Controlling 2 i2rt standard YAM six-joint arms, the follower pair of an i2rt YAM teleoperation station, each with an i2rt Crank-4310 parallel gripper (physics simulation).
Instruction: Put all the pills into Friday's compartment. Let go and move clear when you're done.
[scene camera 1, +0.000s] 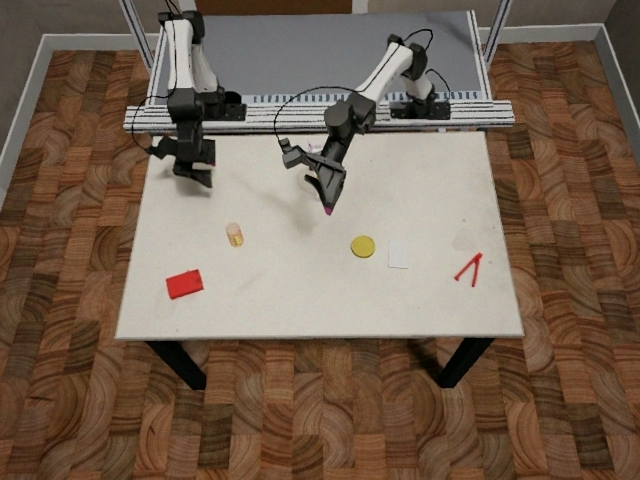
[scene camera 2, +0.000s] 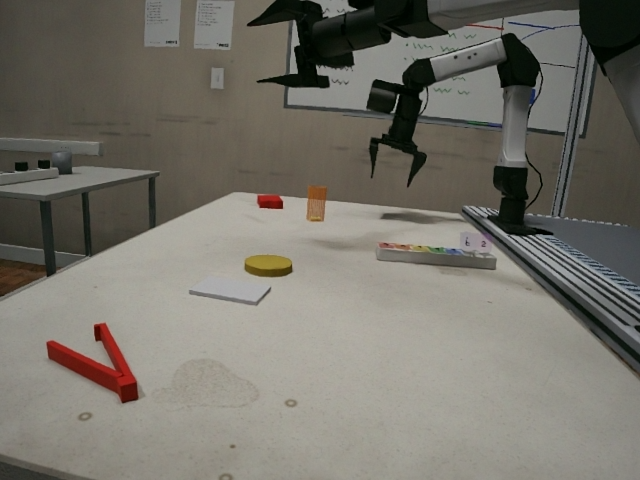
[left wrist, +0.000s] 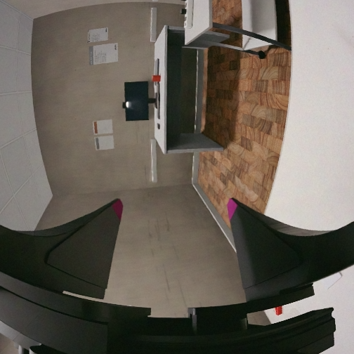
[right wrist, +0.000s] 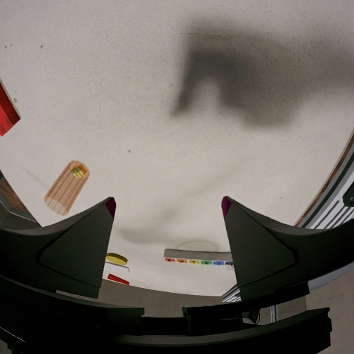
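Where they show: left gripper, fingertip midpoint: (scene camera 1: 328, 209) (scene camera 2: 253, 53); right gripper, fingertip midpoint: (scene camera 1: 212, 176) (scene camera 2: 389, 182); left arm's base at its link origin: (scene camera 1: 419, 112); right arm's base at its link origin: (scene camera 1: 217, 113) (scene camera 2: 509, 226).
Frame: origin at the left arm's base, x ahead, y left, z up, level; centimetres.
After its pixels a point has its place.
Observation:
An upright, open-topped, translucent orange pill bottle (scene camera 1: 234, 231) {x 50.3, y -55.8, z 2.0 cm} (scene camera 2: 316, 201) {x 51.8, y -53.3, z 3.9 cm} (right wrist: 65, 192) stands on the table with yellow pills (scene camera 1: 237, 240) {x 52.1, y -55.0, z -0.1 cm} (right wrist: 78, 172) at its bottom. A white pill organizer (scene camera 2: 434, 256) {x 26.8, y -30.7, z 0.6 cm} (right wrist: 196, 253) with a row of coloured compartments lies near the rail. Clear, pinkish raised lids (scene camera 2: 474, 241) {x 19.5, y -35.5, z 3.0 cm} show at one end; which compartment is Friday's cannot be told. My left gripper (scene camera 1: 317, 194) (scene camera 2: 253, 52) {x 59.4, y -27.4, z 31.1 cm} (left wrist: 174, 201) is open and empty, high above the table, partly hiding the organizer in scene camera 1. My right gripper (scene camera 1: 211, 175) {x 35.9, y -63.4, z 8.8 cm} (scene camera 2: 390, 181) {x 35.9, y -63.4, z 8.8 cm} (right wrist: 168, 199) is open and empty above the table, behind the bottle.
A yellow disc (scene camera 1: 362, 246) {x 52.4, y -18.1, z 0.2 cm} (scene camera 2: 268, 265) {x 51.6, y -16.0, z 0.3 cm} (right wrist: 117, 259) and a flat white pad (scene camera 1: 398, 253) {x 53.8, y -7.5, z -0.4 cm} (scene camera 2: 231, 289) {x 53.7, y -7.0, z -0.4 cm} lie mid-table. A red V-shaped object (scene camera 1: 476, 262) {x 55.9, y 14.4, z 0.3 cm} (scene camera 2: 85, 364) {x 57.9, y 14.7, z 0.4 cm} lies at the right in scene camera 1. A red block (scene camera 1: 184, 284) {x 67.5, y -67.7, z 1.0 cm} (scene camera 2: 269, 201) {x 65.7, y -63.4, z 0.9 cm} (right wrist: 6, 112) lies at the left.

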